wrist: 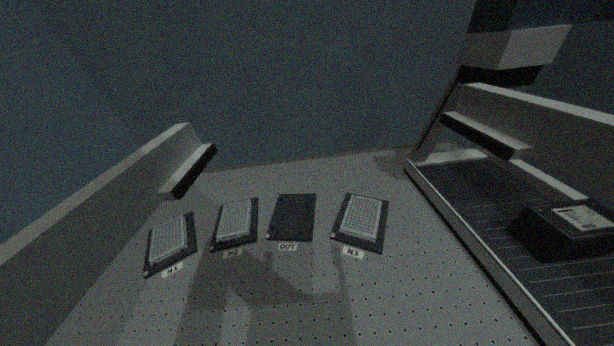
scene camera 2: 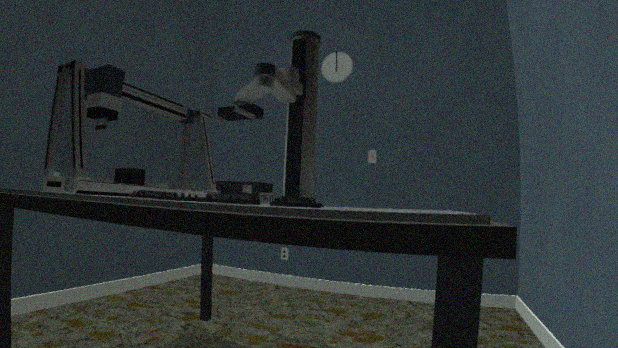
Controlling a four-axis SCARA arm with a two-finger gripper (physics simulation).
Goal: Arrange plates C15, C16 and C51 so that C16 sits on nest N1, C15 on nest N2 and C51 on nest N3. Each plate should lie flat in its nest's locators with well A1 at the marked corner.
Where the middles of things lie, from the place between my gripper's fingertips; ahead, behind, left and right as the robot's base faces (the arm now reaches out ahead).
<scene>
Now: hand 190 mm short of the nest N3 (wrist: 377, 247), 100 mm to the left of it and 350 mm above it. Round my hand: nest N2 (wrist: 252, 237): 230 mm ahead, 250 mm to the left, 350 mm below; out nest (wrist: 291, 215): 230 mm ahead, 90 mm to the left, 350 mm below; plate C16 (wrist: 235, 219): 230 mm ahead, 250 mm to the left, 340 mm below.
</scene>
